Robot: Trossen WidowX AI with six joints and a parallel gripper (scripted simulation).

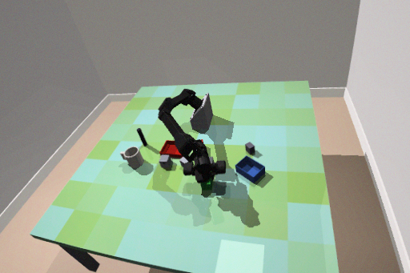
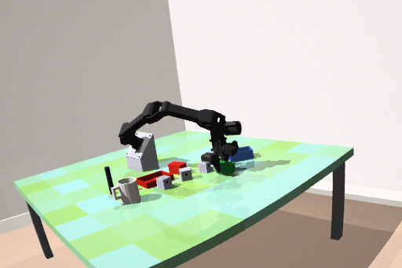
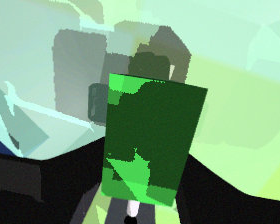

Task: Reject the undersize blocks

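Right now the steel block is 90 mm behind my gripper tip, 20 mm to the right of it and 10 mm above it. Also, from my gripper tip: green GO gauge: 20 mm above, 10 mm behind; then blue tray: 190 mm to the left, 80 mm behind; then darker grey block: 210 mm behind, 170 mm to the left, 10 mm above.
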